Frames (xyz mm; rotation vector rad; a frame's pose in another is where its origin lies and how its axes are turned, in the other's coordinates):
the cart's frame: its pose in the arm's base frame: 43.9 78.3 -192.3 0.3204 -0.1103 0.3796
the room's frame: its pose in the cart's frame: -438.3 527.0 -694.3 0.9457 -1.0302 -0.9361
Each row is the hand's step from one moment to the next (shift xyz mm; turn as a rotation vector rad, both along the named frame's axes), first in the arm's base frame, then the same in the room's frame.
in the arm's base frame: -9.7 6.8 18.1 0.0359 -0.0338 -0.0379
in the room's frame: -10.8 18.3 4.3 0.0475 -0.0387 -0.0109
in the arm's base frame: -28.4 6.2 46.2 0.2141 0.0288 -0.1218
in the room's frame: -20.3 46.4 20.4 0.0950 -0.1216 -0.1941
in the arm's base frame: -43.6 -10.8 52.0 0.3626 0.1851 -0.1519
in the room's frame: -14.8 51.9 42.6 0.0495 -0.1488 -0.4052
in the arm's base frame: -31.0 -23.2 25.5 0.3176 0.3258 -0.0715
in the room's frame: 2.1 25.1 38.9 -0.0906 -0.0655 -0.4468
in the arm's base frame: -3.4 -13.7 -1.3 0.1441 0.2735 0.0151
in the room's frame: 9.4 -1.6 10.5 -0.1439 0.0204 -0.2733
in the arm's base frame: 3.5 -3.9 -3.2 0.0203 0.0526 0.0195
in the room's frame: 5.1 -3.3 -0.7 -0.0316 0.0205 -0.0463
